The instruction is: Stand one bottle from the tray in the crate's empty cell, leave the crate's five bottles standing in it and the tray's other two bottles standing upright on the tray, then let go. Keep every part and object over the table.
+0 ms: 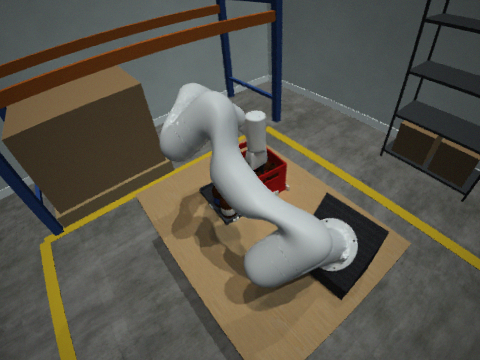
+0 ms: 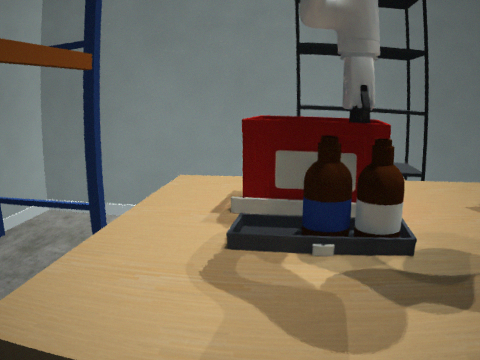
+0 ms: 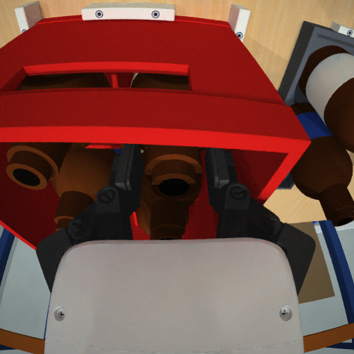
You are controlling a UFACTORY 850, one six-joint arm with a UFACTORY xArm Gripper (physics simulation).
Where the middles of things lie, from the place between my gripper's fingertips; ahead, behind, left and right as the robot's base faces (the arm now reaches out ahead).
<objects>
I see the white strip (image 2: pixel 238 204) 90 mm ahead of my hand, 40 mm to the left of it and 110 mm below it. The rest, counted from my hand: white-labelled bottle (image 2: pixel 380 191) 190 mm to the left, 50 mm below.
</objects>
